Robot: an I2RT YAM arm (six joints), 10 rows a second.
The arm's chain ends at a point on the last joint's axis. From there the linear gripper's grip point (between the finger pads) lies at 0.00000 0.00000 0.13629 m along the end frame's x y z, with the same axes.
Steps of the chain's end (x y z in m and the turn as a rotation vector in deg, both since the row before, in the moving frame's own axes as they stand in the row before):
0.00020 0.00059 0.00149 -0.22 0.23 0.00
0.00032 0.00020 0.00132 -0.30 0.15 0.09
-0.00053 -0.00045 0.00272 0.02 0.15 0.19
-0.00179 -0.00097 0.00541 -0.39 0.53 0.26
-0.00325 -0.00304 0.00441 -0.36 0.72 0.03
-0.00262 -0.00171 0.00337 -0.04 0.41 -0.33
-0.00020 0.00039 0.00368 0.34 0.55 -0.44
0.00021 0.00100 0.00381 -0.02 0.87 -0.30
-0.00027 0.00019 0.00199 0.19 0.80 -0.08
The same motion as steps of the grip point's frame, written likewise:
0.00075 0.00111 0.00149 -0.22 0.23 0.00
0.00068 0.00091 0.00132 -0.30 0.15 0.09
-0.00017 -0.00050 0.00272 0.02 0.15 0.19
-0.00053 -0.00004 0.00540 -0.39 0.53 0.26
-0.00154 -0.00218 0.00440 -0.36 0.72 0.03
-0.00164 -0.00162 0.00337 -0.04 0.41 -0.33
0.00111 -0.00042 0.00367 0.34 0.55 -0.44
0.00228 0.00104 0.00379 -0.02 0.87 -0.30
0.00163 -0.00026 0.00198 0.19 0.80 -0.08

